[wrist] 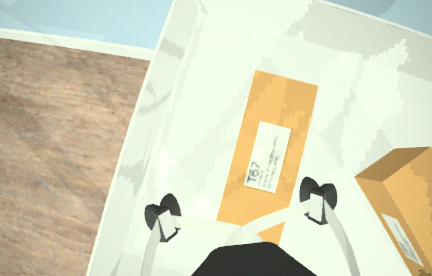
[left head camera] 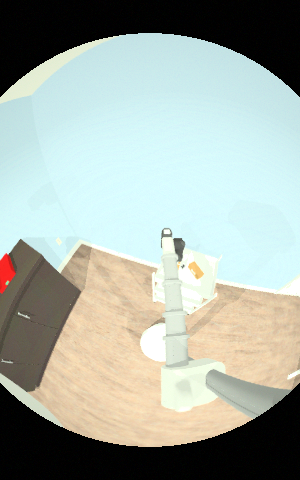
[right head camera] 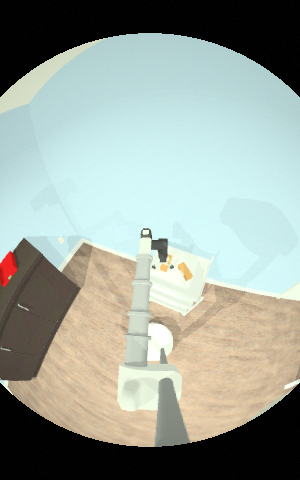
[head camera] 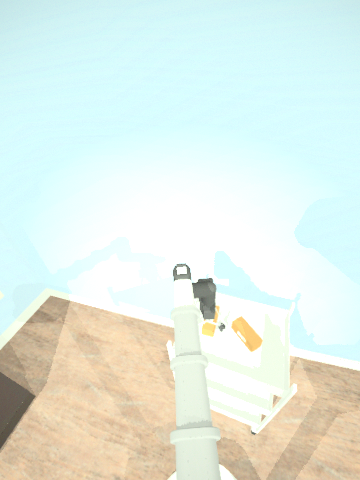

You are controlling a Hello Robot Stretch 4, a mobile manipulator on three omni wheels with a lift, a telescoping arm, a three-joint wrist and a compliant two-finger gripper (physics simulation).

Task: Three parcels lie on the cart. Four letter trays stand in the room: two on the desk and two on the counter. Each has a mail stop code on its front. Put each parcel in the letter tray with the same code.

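Frame: origin at the robot's base, x ahead, y left, z up, level; millimetres.
Where they show: gripper, fingertip midpoint: (wrist: pixel 239 201) (right head camera: pixel 162 267) (head camera: pixel 206 330); robot's base, origin of the base link: (left head camera: pixel 160 341) (right head camera: pixel 152 340).
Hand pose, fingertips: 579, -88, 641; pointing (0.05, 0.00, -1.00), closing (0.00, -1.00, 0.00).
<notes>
Things, the pixels of their centre, and the offset from my fingertips, as dx, dy, dz. Level surfaces: height alone.
- flat orange parcel, body centre: (wrist: pixel 263 156) (head camera: pixel 210 319) (right head camera: pixel 165 262) +39, -26, +19
- taller orange parcel, body centre: (wrist: pixel 424 222) (head camera: pixel 246 333) (right head camera: pixel 184 271) (left head camera: pixel 195 269) -41, -166, +19
- red object, body centre: (left head camera: pixel 2 271) (right head camera: pixel 6 267) -294, +1534, +273
- Wood floor, its level: dz -670
A flat orange parcel (wrist: pixel 282 100) (head camera: pixel 209 330) (right head camera: pixel 164 268) with a white label reading T67 lies on the white cart (wrist: pixel 210 75) (head camera: pixel 275 345). My gripper (wrist: pixel 239 201) (right head camera: pixel 163 267) is open above it, one fingertip on each side of its near part. In the wrist view the left fingertip is farther from the parcel than the right one. A taller orange parcel (wrist: pixel 417 187) (head camera: pixel 246 334) (left head camera: pixel 195 270) (right head camera: pixel 185 271) lies to the right, its label too slanted to read. A third parcel and the codes of the letter trays do not show.
A dark cabinet (head camera: pixel 12 405) (left head camera: pixel 50 300) (right head camera: pixel 45 300) with drawer handles stands at the left. A red object (left head camera: pixel 6 272) (right head camera: pixel 7 268) is on its top. The cart has raised edges and stands close to the pale blue wall (head camera: pixel 180 100). Wood floor (head camera: pixel 100 400) lies left of the cart.
</notes>
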